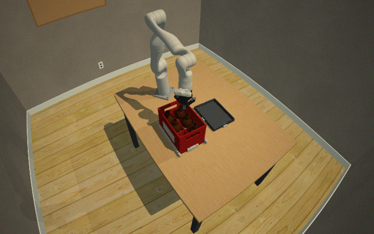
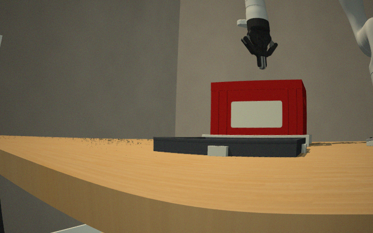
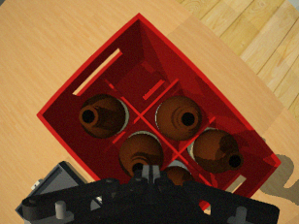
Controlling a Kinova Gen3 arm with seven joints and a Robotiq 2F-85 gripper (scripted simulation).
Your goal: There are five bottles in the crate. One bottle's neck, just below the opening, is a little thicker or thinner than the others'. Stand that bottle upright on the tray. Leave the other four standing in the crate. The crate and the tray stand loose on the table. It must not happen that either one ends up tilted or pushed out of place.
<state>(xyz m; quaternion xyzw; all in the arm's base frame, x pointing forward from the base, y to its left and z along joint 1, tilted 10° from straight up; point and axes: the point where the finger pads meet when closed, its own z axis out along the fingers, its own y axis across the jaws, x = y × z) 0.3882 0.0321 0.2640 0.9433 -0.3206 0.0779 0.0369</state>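
Right now my hand is 1 cm short of the red crate, 3 cm to the left of it and 16 cm above it. Round my hand: dark grey tray 6 cm behind, 26 cm to the left, 23 cm below; then glass bottle 9 cm ahead, 3 cm to the left, 16 cm below.
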